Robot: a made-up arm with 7 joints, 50 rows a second.
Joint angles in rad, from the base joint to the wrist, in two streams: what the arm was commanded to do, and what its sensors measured. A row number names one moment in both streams.
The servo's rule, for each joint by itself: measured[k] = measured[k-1] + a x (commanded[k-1-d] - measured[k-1]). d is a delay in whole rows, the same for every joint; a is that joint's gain. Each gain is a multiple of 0.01, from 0.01 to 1. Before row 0 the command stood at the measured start. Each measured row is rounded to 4 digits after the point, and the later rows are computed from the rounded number. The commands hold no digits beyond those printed.
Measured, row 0:
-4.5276 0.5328 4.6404 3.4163 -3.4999 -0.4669 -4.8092
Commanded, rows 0 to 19:
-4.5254 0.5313 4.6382 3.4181 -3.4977 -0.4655 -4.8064
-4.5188 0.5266 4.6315 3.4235 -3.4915 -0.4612 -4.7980
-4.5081 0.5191 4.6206 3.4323 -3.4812 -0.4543 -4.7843
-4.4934 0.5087 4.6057 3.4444 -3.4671 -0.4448 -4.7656
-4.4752 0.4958 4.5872 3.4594 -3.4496 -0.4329 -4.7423
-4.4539 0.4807 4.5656 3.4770 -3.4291 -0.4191 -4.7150
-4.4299 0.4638 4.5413 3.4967 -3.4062 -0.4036 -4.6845
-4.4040 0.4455 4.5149 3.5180 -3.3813 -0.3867 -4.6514
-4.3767 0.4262 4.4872 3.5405 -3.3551 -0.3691 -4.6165
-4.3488 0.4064 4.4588 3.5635 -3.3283 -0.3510 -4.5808
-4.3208 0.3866 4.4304 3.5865 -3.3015 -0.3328 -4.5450
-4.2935 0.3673 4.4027 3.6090 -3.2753 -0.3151 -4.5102
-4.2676 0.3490 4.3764 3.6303 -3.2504 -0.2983 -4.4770
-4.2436 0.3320 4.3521 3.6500 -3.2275 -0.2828 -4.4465
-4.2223 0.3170 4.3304 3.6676 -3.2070 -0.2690 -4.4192
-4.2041 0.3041 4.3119 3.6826 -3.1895 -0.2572 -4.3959
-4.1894 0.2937 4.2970 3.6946 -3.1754 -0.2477 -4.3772
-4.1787 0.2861 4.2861 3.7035 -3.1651 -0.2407 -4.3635
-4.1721 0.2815 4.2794 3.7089 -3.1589 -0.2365 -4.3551
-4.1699 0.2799 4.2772 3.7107 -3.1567 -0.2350 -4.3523
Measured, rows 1 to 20:
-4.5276 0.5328 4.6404 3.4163 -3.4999 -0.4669 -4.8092
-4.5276 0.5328 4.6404 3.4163 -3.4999 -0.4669 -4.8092
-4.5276 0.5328 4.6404 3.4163 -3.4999 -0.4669 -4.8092
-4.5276 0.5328 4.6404 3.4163 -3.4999 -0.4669 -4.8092
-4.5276 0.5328 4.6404 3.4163 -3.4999 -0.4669 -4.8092
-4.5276 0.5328 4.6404 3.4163 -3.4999 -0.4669 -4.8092
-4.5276 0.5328 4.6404 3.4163 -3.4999 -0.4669 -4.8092
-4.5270 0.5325 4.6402 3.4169 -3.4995 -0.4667 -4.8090
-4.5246 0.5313 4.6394 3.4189 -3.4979 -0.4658 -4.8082
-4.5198 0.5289 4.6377 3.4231 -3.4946 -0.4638 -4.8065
-4.5121 0.5249 4.6348 3.4297 -3.4891 -0.4606 -4.8036
-4.5014 0.5191 4.6305 3.4389 -3.4812 -0.4559 -4.7993
-4.4876 0.5114 4.6247 3.4507 -3.4708 -0.4496 -4.7934
-4.4709 0.5019 4.6172 3.4650 -3.4579 -0.4418 -4.7858
-4.4515 0.4906 4.6080 3.4814 -3.4426 -0.4324 -4.7764
-4.4298 0.4777 4.5971 3.4997 -3.4251 -0.4216 -4.7652
-4.4063 0.4634 4.5847 3.5195 -3.4057 -0.4096 -4.7523
-4.3815 0.4480 4.5708 3.5403 -3.3849 -0.3965 -4.7378
-4.3560 0.4319 4.5557 3.5616 -3.3630 -0.3827 -4.7219
-4.3304 0.4153 4.5396 3.5829 -3.3405 -0.3684 -4.7048
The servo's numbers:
d 7
a 0.29 0.20 0.09 0.31 0.20 0.17 0.07

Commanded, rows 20 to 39:
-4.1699 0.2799 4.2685 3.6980 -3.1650 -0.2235 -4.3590
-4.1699 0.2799 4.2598 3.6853 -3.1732 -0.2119 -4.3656
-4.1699 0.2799 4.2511 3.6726 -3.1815 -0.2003 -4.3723
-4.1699 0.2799 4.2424 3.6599 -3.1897 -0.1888 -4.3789
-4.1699 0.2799 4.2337 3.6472 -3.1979 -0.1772 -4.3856
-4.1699 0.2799 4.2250 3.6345 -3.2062 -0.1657 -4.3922
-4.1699 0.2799 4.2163 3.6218 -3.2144 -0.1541 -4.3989
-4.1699 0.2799 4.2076 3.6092 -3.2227 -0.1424 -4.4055
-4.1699 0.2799 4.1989 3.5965 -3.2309 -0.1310 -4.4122
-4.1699 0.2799 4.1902 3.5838 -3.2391 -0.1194 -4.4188
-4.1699 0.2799 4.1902 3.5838 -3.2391 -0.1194 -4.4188
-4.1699 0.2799 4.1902 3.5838 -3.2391 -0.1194 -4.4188
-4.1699 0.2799 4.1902 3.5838 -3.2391 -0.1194 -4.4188
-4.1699 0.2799 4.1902 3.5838 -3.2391 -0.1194 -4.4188
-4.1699 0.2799 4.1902 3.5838 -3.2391 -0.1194 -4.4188
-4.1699 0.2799 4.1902 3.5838 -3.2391 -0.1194 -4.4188
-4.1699 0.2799 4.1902 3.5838 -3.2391 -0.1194 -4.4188
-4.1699 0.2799 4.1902 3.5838 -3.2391 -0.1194 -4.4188
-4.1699 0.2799 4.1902 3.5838 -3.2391 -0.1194 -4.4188
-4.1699 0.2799 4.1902 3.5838 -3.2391 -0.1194 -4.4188
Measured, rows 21 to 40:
-4.3052 0.3986 4.5227 3.6037 -3.3179 -0.3538 -4.6867
-4.2812 0.3823 4.5054 3.6235 -3.2957 -0.3394 -4.6680
-4.2588 0.3667 4.4880 3.6418 -3.2745 -0.3254 -4.6490
-4.2387 0.3521 4.4708 3.6582 -3.2547 -0.3122 -4.6300
-4.2213 0.3389 4.4542 3.6722 -3.2368 -0.3000 -4.6113
-4.2070 0.3274 4.4385 3.6836 -3.2212 -0.2892 -4.5934
-4.1962 0.3179 4.4240 3.6920 -3.2083 -0.2800 -4.5765
-4.1886 0.3103 4.4100 3.6939 -3.1996 -0.2704 -4.5613
-4.1832 0.3042 4.3965 3.6912 -3.1943 -0.2605 -4.5476
-4.1793 0.2993 4.3834 3.6854 -3.1917 -0.2503 -4.5353
-4.1766 0.2954 4.3707 3.6775 -3.1913 -0.2398 -4.5244
-4.1747 0.2923 4.3584 3.6681 -3.1926 -0.2292 -4.5147
-4.1733 0.2898 4.3464 3.6577 -3.1953 -0.2184 -4.5061
-4.1723 0.2878 4.3347 3.6466 -3.1991 -0.2075 -4.4986
-4.1716 0.2862 4.3233 3.6350 -3.2038 -0.1964 -4.4921
-4.1711 0.2849 4.3121 3.6231 -3.2092 -0.1853 -4.4865
-4.1708 0.2839 4.3011 3.6109 -3.2152 -0.1741 -4.4818
-4.1705 0.2831 4.2911 3.6025 -3.2200 -0.1648 -4.4774
-4.1703 0.2825 4.2820 3.5967 -3.2238 -0.1571 -4.4733
-4.1702 0.2820 4.2737 3.5927 -3.2269 -0.1507 -4.4695

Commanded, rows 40 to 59:
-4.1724 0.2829 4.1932 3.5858 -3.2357 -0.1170 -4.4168
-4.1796 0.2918 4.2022 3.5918 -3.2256 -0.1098 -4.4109
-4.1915 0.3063 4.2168 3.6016 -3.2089 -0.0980 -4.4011
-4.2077 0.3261 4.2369 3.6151 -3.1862 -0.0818 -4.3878
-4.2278 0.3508 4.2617 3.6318 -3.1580 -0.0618 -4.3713
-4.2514 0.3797 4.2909 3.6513 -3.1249 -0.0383 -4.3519
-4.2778 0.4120 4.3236 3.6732 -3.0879 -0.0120 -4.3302
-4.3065 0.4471 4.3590 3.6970 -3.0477 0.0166 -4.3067
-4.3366 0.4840 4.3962 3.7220 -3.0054 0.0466 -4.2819
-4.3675 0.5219 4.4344 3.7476 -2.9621 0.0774 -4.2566
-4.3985 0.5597 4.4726 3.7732 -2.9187 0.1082 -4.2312
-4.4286 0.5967 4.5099 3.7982 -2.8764 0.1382 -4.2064
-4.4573 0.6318 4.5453 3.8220 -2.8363 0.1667 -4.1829
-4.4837 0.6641 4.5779 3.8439 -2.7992 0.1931 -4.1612
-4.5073 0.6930 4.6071 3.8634 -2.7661 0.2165 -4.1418
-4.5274 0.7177 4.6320 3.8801 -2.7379 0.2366 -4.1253
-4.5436 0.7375 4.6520 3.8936 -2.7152 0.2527 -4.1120
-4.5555 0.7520 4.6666 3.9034 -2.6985 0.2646 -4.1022
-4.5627 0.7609 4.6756 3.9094 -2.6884 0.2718 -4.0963
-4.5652 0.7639 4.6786 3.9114 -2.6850 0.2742 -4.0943
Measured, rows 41 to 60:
-4.1701 0.2816 4.2662 3.5899 -3.2293 -0.1454 -4.4660
-4.1700 0.2813 4.2594 3.5880 -3.2313 -0.1410 -4.4627
-4.1700 0.2810 4.2532 3.5867 -3.2329 -0.1373 -4.4596
-4.1700 0.2808 4.2475 3.5858 -3.2341 -0.1343 -4.4567
-4.1700 0.2806 4.2423 3.5852 -3.2351 -0.1318 -4.4540
-4.1700 0.2805 4.2376 3.5848 -3.2359 -0.1297 -4.4515
-4.1700 0.2804 4.2333 3.5845 -3.2365 -0.1279 -4.4492
-4.1707 0.2809 4.2297 3.5849 -3.2363 -0.1260 -4.4469
-4.1733 0.2831 4.2272 3.5870 -3.2342 -0.1232 -4.4444
-4.1786 0.2877 4.2263 3.5915 -3.2291 -0.1189 -4.4414
-4.1870 0.2954 4.2273 3.5988 -3.2205 -0.1126 -4.4376
-4.1988 0.3065 4.2304 3.6090 -3.2080 -0.1040 -4.4330
-4.2141 0.3211 4.2358 3.6221 -3.1914 -0.0928 -4.4273
-4.2326 0.3393 4.2437 3.6379 -3.1707 -0.0791 -4.4205
-4.2540 0.3609 4.2541 3.6562 -3.1461 -0.0628 -4.4125
-4.2780 0.3855 4.2669 3.6766 -3.1180 -0.0442 -4.4034
-4.3040 0.4128 4.2820 3.6986 -3.0868 -0.0235 -4.3931
-4.3314 0.4422 4.2992 3.7217 -3.0532 -0.0011 -4.3818
-4.3596 0.4731 4.3182 3.7454 -3.0178 0.0226 -4.3695
-4.3879 0.5048 4.3386 3.7691 -2.9815 0.0471 -4.3564

